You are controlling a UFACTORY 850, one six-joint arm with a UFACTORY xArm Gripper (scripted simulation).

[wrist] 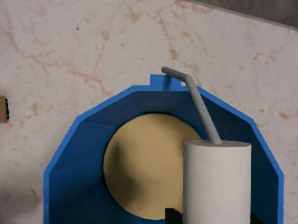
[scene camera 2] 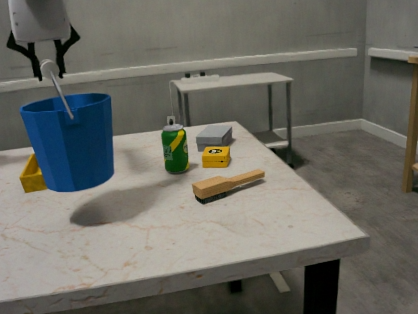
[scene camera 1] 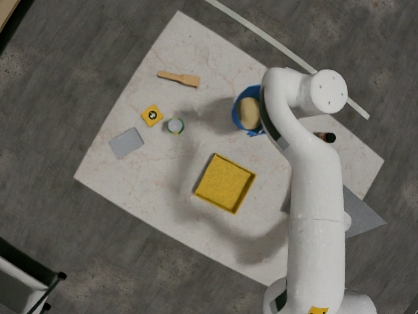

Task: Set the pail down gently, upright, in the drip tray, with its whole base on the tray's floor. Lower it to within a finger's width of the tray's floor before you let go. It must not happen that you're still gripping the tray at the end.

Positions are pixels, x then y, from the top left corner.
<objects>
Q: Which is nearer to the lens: the grey box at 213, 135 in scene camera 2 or the wooden brush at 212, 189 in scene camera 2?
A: The wooden brush.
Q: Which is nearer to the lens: the grey box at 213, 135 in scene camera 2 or the green can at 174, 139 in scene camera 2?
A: The green can.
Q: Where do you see a blue pail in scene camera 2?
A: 73, 158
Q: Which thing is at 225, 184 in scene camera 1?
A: A yellow drip tray.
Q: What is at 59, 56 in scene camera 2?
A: The gripper.
</objects>
